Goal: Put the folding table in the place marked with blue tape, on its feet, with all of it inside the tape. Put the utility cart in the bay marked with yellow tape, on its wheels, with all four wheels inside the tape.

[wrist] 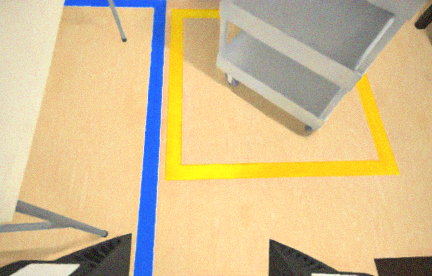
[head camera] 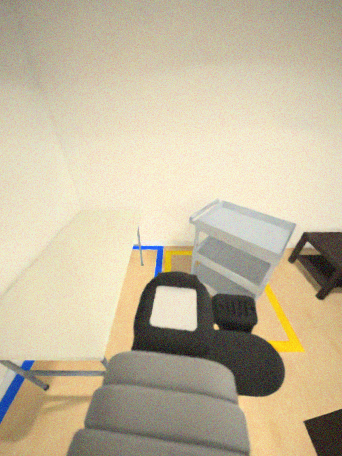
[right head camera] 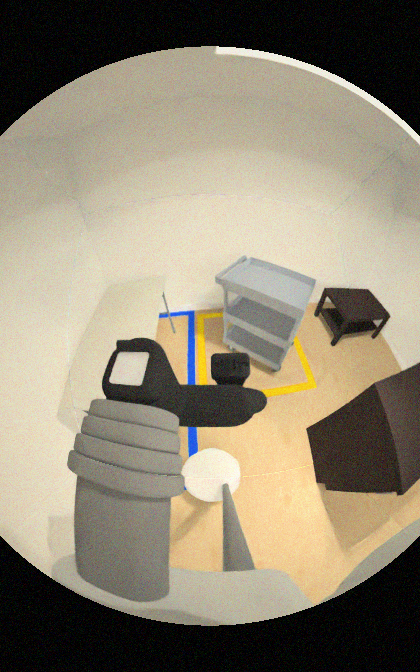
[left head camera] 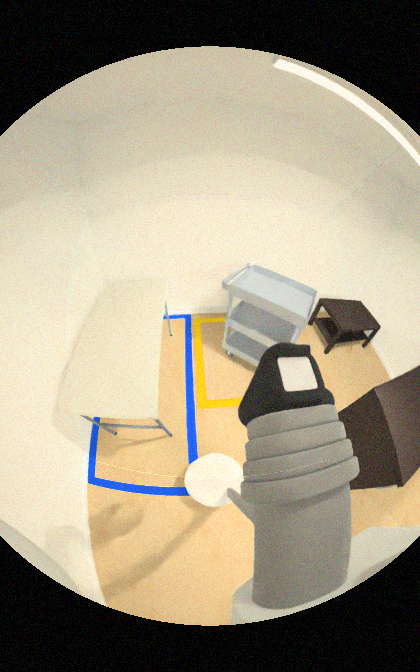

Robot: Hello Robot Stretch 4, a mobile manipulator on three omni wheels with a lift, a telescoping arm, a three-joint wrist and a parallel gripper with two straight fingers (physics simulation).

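Frame: origin at the robot's base, x back, y right, z up, level; metres.
Where they show: gripper, fingertip midpoint: (wrist: 200, 257).
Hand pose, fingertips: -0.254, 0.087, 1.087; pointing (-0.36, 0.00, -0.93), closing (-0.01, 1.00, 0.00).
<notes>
After its pixels a point has its place, as x, y, z.
The folding table (head camera: 70, 290) @[-0.592, -0.596, 0.710] (left head camera: 120, 355) (right head camera: 120, 310) (wrist: 25, 100) @[-0.575, -0.336, 0.710], with a cream top and grey legs, stands upright at the left. Its visible right-hand feet are inside the blue tape (head camera: 160, 262) @[-1.538, -0.261, -0.026] (left head camera: 189, 380) (right head camera: 191, 350) (wrist: 153, 115) @[-0.966, -0.230, -0.026]; its left side is hidden. The grey three-shelf utility cart (head camera: 245, 225) @[-1.276, 0.497, 0.767] (left head camera: 275, 290) (right head camera: 270, 280) (wrist: 285, 70) @[-1.197, 0.450, 0.123] stands upright, turned at an angle to the yellow tape (left head camera: 201, 360) (right head camera: 305, 362) (wrist: 280, 169) @[-0.704, 0.436, -0.026]. Two near wheels are inside it in the wrist view; the far ones are hidden. My gripper (wrist: 200, 257) @[-0.254, 0.087, 1.086] is open and empty, pointing down at the floor short of the cart.
A low dark coffee table (head camera: 327, 245) @[-1.534, 1.467, 0.423] (left head camera: 350, 312) (right head camera: 357, 302) stands right of the cart. A large dark box-like piece (head camera: 327, 435) @[-0.258, 0.820, 0.156] (left head camera: 370, 440) (right head camera: 355, 445) stands nearer at the right. Walls run behind the cart and along the folding table's left.
</notes>
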